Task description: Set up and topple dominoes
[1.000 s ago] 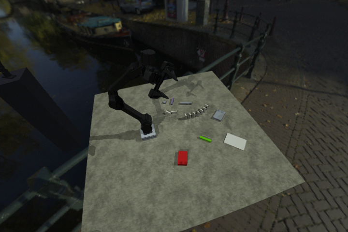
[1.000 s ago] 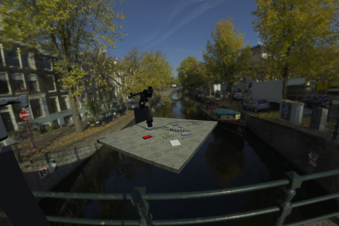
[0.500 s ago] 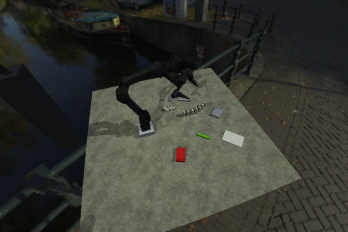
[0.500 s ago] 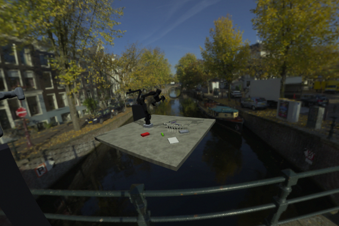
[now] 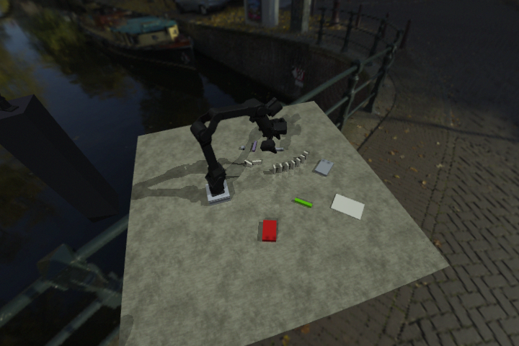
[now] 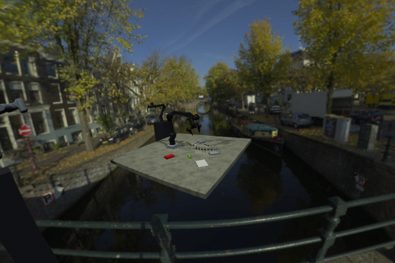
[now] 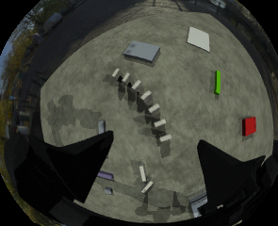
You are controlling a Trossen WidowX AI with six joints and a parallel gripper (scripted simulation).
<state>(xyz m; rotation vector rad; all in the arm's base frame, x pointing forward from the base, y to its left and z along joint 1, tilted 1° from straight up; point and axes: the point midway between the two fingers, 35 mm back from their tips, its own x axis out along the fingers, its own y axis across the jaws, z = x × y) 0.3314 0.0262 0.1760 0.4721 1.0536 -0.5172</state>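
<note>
Right now the green stick is 250 mm to the right of my gripper tip, 170 mm below it and 20 mm ahead of it. Round my gripper tip: white sheet (360 mm to the right, 210 mm ahead, 180 mm below); then grey flat pad (250 mm ahead, 170 mm below, 100 mm to the right); then red block (320 mm to the right, 200 mm behind, 170 mm below).
</note>
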